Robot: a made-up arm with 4 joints. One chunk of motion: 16 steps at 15 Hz.
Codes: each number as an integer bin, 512 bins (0 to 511) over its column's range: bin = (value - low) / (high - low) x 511, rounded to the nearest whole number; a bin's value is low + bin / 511 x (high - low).
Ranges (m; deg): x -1.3..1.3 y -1.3..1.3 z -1.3..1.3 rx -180..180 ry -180..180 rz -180..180
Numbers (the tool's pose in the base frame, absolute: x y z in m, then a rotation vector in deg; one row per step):
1: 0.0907 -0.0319 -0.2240 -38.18 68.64 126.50
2: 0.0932 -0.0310 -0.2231 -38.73 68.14 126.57
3: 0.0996 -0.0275 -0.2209 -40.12 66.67 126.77
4: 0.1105 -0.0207 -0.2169 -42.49 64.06 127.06
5: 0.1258 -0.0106 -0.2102 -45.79 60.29 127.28
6: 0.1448 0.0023 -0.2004 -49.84 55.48 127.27
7: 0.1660 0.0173 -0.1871 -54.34 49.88 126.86
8: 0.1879 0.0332 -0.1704 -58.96 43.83 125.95
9: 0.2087 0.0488 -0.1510 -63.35 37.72 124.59
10: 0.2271 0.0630 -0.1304 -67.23 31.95 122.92
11: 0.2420 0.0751 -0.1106 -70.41 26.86 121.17
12: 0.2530 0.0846 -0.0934 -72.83 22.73 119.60
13: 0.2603 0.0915 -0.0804 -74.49 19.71 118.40
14: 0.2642 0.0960 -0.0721 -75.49 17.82 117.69
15: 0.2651 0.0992 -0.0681 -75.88 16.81 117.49
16: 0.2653 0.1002 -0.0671 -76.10 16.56 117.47
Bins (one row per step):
1: 273 249 211 201 353 435
2: 274 249 212 201 352 435
3: 275 250 212 199 350 435
4: 277 251 213 195 346 436
5: 280 253 214 191 341 436
6: 284 256 216 185 334 436
7: 288 259 219 178 326 436
8: 292 262 222 172 318 434
9: 297 265 226 166 309 432
10: 300 268 230 160 301 430
11: 303 270 234 156 294 427
12: 305 272 237 152 288 425
13: 307 273 240 150 283 424
14: 307 274 241 148 281 423
15: 308 275 242 148 279 422
16: 308 275 242 147 279 422

